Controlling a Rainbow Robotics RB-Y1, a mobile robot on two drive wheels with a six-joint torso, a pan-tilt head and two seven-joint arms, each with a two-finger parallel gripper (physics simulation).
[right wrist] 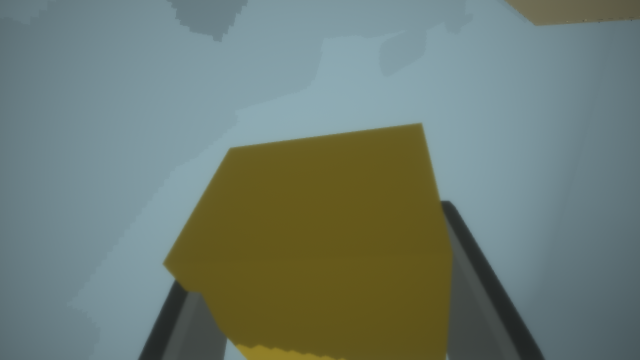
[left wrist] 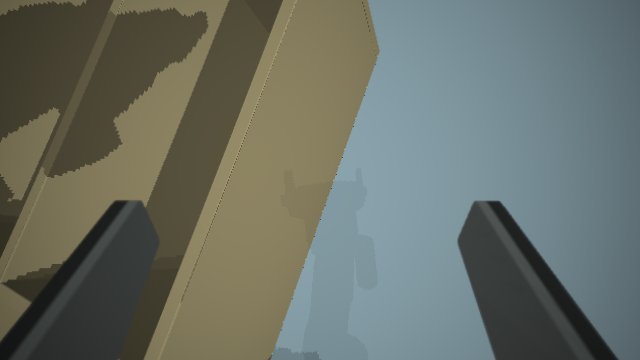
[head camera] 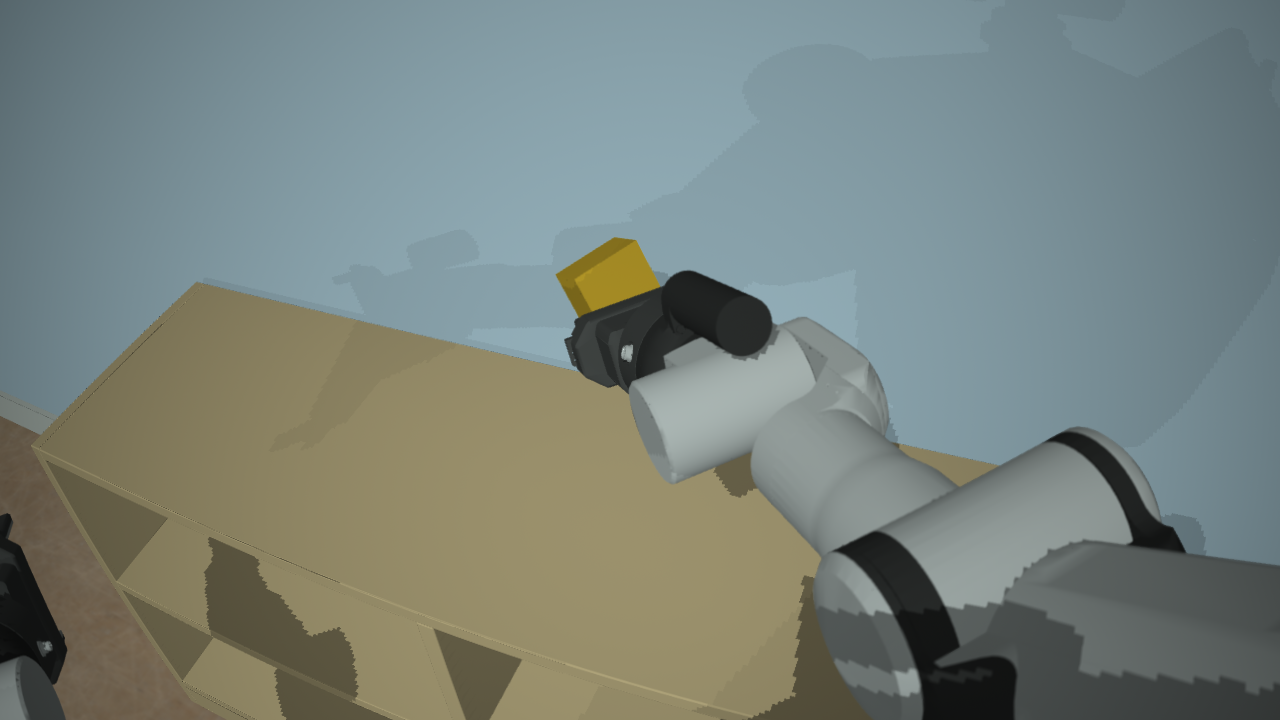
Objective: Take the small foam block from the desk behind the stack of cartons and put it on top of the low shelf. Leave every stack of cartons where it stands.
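Places are measured from the robot's base along level axes (x left, y back, z up), in metres.
Pixels of known places: left gripper, fingertip midpoint: (left wrist: pixel 309 220) (head camera: pixel 27 580); right gripper, fingertip midpoint: (right wrist: pixel 330 222) (head camera: pixel 622 314).
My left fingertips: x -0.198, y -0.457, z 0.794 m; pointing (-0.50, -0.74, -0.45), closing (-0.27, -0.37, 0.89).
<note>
Behind a point stands the place of what it marks.
The yellow foam block (head camera: pixel 615 275) @[x -0.648, y -0.144, z 0.887 m] (right wrist: pixel 320 210) @[x -0.648, y -0.119, z 0.816 m] is held in my right gripper (head camera: pixel 619 300) @[x -0.668, y -0.151, z 0.833 m], which is shut on it. In the head camera the block shows above the back edge of the low shelf, in front of the wall, and looks tilted. The low shelf (head camera: pixel 501 465) @[x -0.646, y -0.288, z 0.610 m] (left wrist: pixel 280 150) @[x -0.502, y -0.556, z 0.611 m] is tan, with a broad flat top and open compartments at its front. My left gripper (left wrist: pixel 309 220) @[x -0.198, y -0.457, z 0.794 m] is open with nothing between its fingers; the shelf and the wall show beyond it. Part of the left gripper shows at the left edge of the head camera. No desk or cartons show.
A pale blue wall (head camera: pixel 358 134) @[x -0.801, y -0.557, z 0.870 m] (left wrist: pixel 500 100) @[x -0.768, y -0.855, z 0.874 m] (right wrist: pixel 550 125) @[x -0.710, y -1.376, z 0.821 m] stands behind the shelf, with shadows of the robot on it. Brown floor (head camera: pixel 89 573) @[x -0.458, y -1.261, z 0.001 m] lies at the left of the shelf. My right arm (head camera: pixel 725 402) @[x -0.472, y 0.023, z 0.962 m] reaches over the right part of the shelf top.
</note>
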